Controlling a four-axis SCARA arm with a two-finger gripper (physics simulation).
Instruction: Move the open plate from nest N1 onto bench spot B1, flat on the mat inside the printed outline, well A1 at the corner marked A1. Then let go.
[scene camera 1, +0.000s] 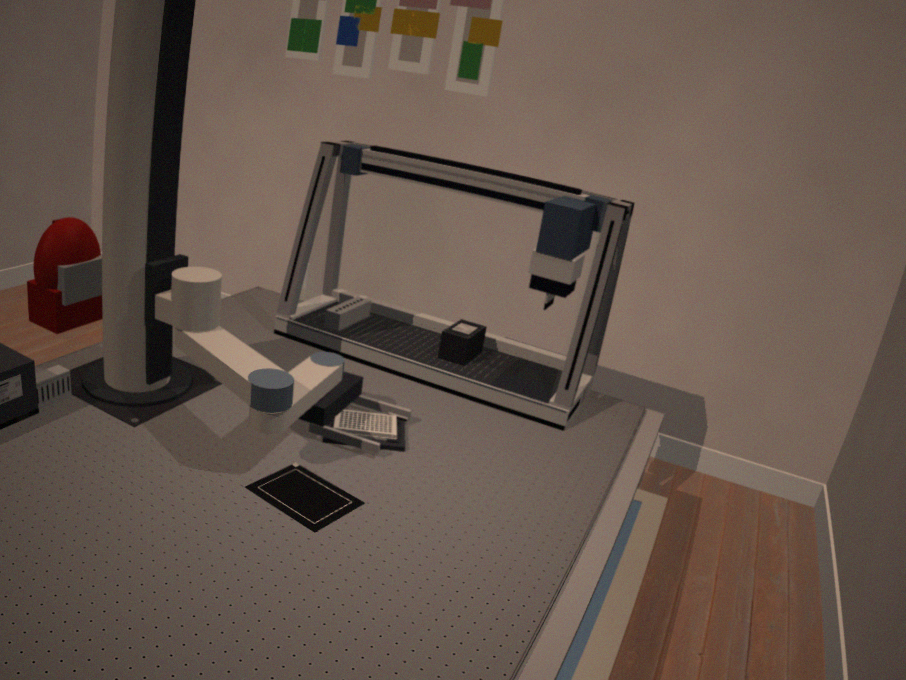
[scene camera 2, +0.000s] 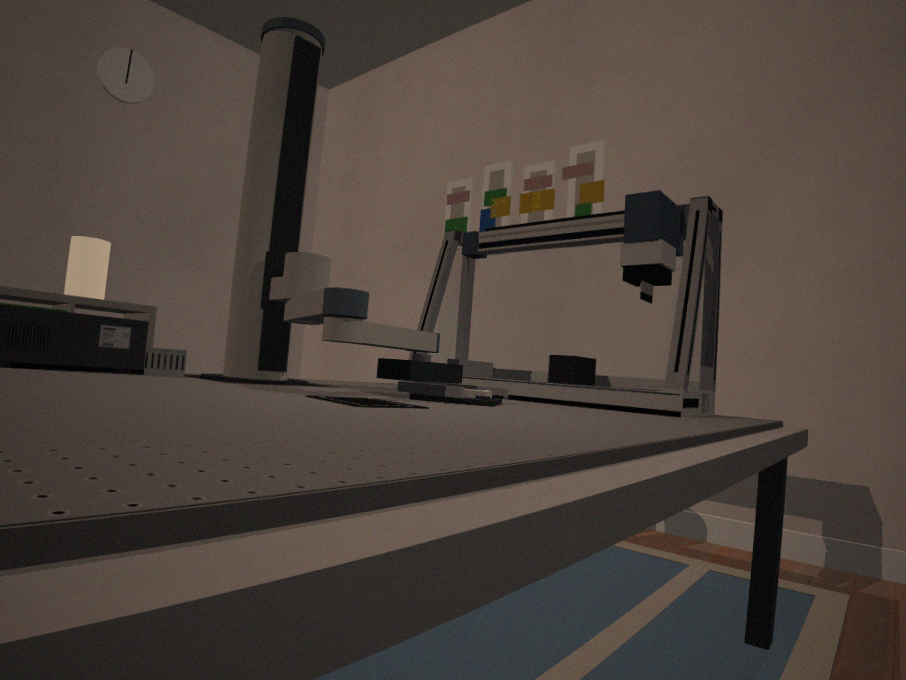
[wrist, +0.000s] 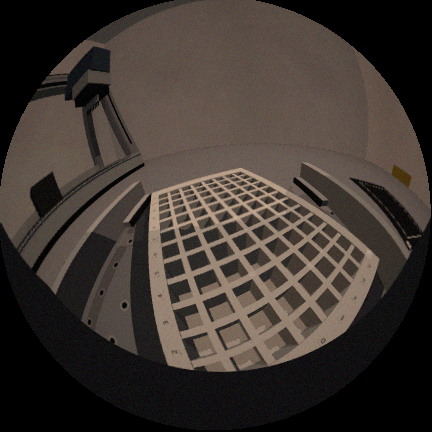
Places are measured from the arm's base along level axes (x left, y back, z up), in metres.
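Pixels of known places: gripper, fingertip midpoint: (scene camera 1: 395, 431) (scene camera 2: 486, 393) (wrist: 221, 176); arm's base, link origin: (scene camera 1: 137, 385).
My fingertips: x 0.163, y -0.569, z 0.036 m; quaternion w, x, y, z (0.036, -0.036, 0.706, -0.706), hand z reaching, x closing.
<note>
Ahead of a thing's pixels: the offset from my fingertips to its top centre. "pt": to the spot under its first point.
The open plate {dx -0.010, dy +0.063, dz +0.003 m} (scene camera 1: 365, 423) (scene camera 2: 479, 392) (wrist: 240, 250), pale with a grid of square wells, lies flat in the dark nest N1 {dx -0.010, dy +0.063, dz -0.005 m} (scene camera 1: 392, 443) (scene camera 2: 455, 400) (wrist: 142, 280). My gripper (scene camera 1: 394, 431) (scene camera 2: 484, 393) (wrist: 221, 176) is open and low over the nest, one finger along each long side of the plate, with gaps in the wrist view. The plate's near end, with the 1 and the A of its labels, is hidden at the bottom of the wrist view. The black mat at B1 {dx -0.277, dy +0.030, dz -0.021 m} (scene camera 1: 303, 497) (scene camera 2: 365, 401) (wrist: 390, 205) bears a thin pale outline; a small pale dot marks its back corner in scene camera 1.
A gantry frame (scene camera 1: 439, 374) (scene camera 2: 607, 395) stands behind the nest, with a black block {pt dx +0.353, dy +0.020, dz +0.083 m} (scene camera 1: 461, 342) (scene camera 2: 572, 369) on its deck and a blue tool head {pt dx +0.302, dy -0.180, dz +0.423 m} (scene camera 1: 564, 226) (scene camera 2: 649, 219) at its right. The arm's column (scene camera 1: 131, 182) (scene camera 2: 267, 182) stands at the left.
</note>
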